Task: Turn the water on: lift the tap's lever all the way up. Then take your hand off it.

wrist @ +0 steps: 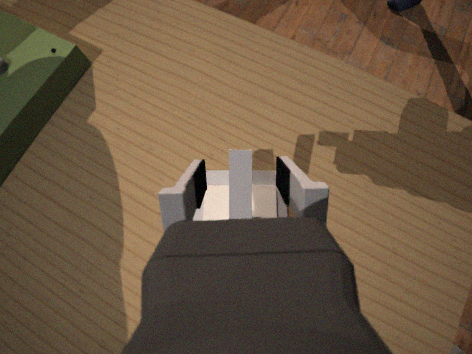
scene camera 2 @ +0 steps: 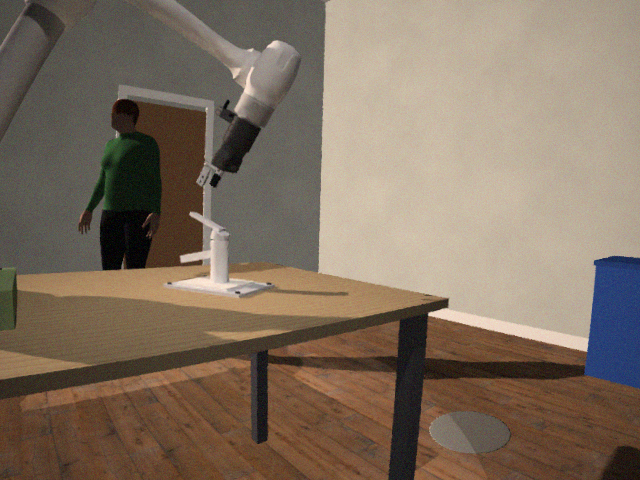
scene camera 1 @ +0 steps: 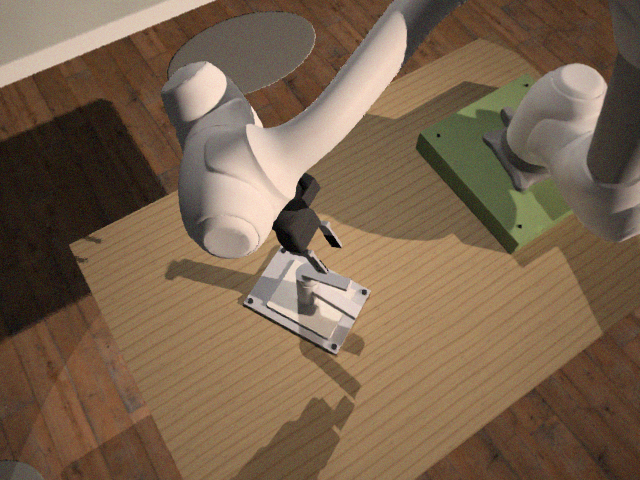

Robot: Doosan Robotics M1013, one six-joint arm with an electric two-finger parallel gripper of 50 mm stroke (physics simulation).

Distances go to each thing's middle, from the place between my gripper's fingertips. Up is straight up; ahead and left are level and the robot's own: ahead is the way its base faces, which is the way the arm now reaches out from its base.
Now: the lever (scene camera 1: pixel 307 276) 11 cm below my hand, 1 cm to the right of it and 1 cm ahead of it. Round my hand: base plate (scene camera 1: pixel 271 278): 26 cm below, 4 cm to the right, 3 cm ahead.
